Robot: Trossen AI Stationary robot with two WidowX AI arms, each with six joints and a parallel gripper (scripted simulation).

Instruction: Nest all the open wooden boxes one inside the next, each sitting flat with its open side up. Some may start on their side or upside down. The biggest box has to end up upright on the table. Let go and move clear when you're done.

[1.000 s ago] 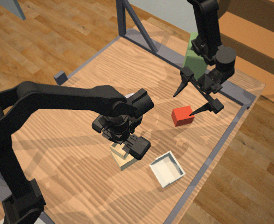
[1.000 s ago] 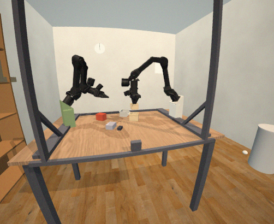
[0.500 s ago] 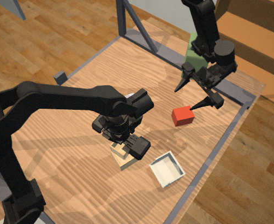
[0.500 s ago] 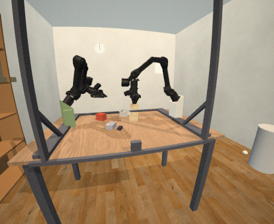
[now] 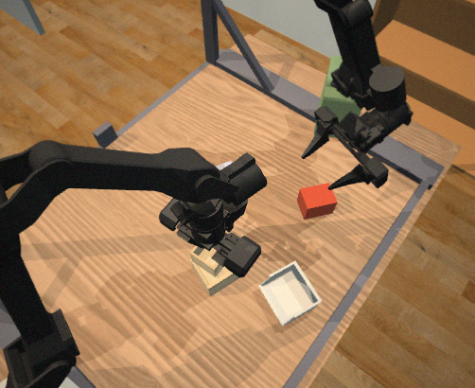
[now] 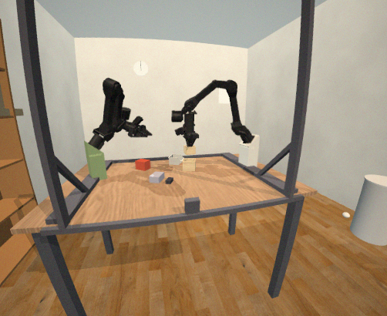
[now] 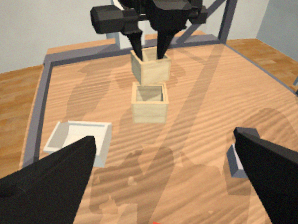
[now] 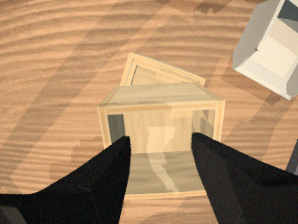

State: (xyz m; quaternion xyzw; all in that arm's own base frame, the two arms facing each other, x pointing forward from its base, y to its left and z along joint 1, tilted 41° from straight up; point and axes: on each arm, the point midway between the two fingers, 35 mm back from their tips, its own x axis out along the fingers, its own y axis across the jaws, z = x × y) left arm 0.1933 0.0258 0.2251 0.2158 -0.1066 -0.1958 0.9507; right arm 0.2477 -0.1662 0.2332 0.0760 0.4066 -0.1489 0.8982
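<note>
Right now my right hand is 5 cm above the small tan wooden box. Round my right hand: white box 16 cm ahead, 6 cm to the left, 14 cm below; then small dark block 18 cm behind, 14 cm to the left, 16 cm below; then medium tan wooden box 15 cm below.
</note>
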